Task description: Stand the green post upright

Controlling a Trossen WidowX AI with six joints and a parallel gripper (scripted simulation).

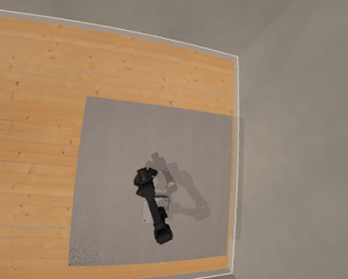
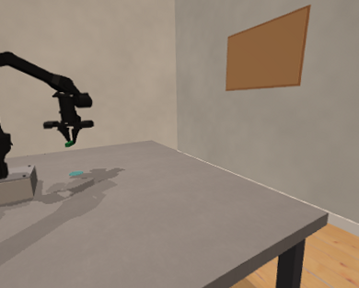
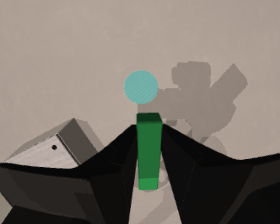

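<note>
Right now my hand is 18 cm above the cyan circle. Round my hand: green post 1 cm behind, 2 cm to the right, 3 cm below.
</note>
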